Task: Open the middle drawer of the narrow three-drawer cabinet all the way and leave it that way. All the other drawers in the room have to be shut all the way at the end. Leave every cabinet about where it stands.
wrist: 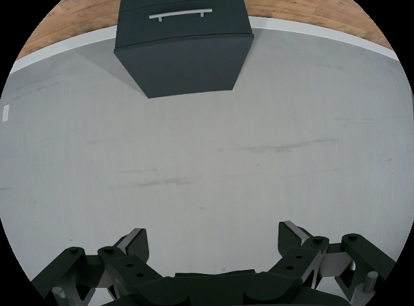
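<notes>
A dark green-grey cabinet (185, 65) shows at the top centre of the wrist view, standing against the wall. Its plain top panel and part of its front show. A drawer front with a light grey bar handle (181, 14) is at the frame's top edge and looks flush. The rest of the front is cut off, so I cannot tell how many drawers the cabinet has or whether it is the narrow three-drawer one. My gripper (212, 240) is open, with its fingers wide apart at the bottom of the view. It is well away from the handle and touches nothing that I can see.
A grey wall (225, 155) with faint dark streaks fills most of the view. A white baseboard (320, 30) runs along it on both sides of the cabinet. Wooden floor (65, 30) shows at the upper left and upper right. A small white wall plate (5, 113) is at the far left.
</notes>
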